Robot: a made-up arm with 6 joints.
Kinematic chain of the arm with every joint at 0, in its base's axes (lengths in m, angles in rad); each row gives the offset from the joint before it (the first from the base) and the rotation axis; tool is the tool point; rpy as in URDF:
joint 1: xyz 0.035 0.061 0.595 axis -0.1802 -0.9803 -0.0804
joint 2: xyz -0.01 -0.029 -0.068 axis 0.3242 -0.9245 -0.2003
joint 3: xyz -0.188 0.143 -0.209 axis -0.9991 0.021 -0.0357
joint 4: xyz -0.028 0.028 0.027 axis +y
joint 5: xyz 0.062 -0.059 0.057 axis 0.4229 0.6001 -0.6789
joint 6: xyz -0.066 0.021 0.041 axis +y
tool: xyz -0.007 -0.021 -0.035 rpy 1.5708 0 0
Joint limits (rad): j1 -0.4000..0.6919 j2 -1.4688..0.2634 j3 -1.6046..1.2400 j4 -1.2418..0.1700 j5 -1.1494..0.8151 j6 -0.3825..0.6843
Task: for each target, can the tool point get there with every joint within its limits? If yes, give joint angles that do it. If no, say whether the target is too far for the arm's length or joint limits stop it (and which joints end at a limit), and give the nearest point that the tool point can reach.
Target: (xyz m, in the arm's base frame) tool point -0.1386 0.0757 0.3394
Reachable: yes | joints 0.2750 0.0120 -0.8039 -0.0641 0.6054 0.2387
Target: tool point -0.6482 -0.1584 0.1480
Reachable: no: too far | nearest point -0.3309 0.0329 0.3520 | short by 0.423 m
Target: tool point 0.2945 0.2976 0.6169
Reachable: no: joint limits stop it (at a limit: joint 1, joint 2, joint 4, joint 5, joint 6) | nearest point 0.1038 0.2678 0.3037 | short by 0.368 m
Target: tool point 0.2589 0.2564 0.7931
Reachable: no: joint limits stop it (at a limit: joint 1, joint 2, joint 5, joint 6) | nearest point -0.0713 0.1104 0.7907 | short by 0.361 m
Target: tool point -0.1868 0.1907 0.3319
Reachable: yes | joints 0.4366 -0.3669 0.9756 -0.6404 0.1324 -0.2961
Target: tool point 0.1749 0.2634 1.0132
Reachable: no: joint limits stop it (at a limit: joint 1, joint 2, joint 5, joint 6) | nearest point -0.0908 0.1163 0.8482 | short by 0.346 m
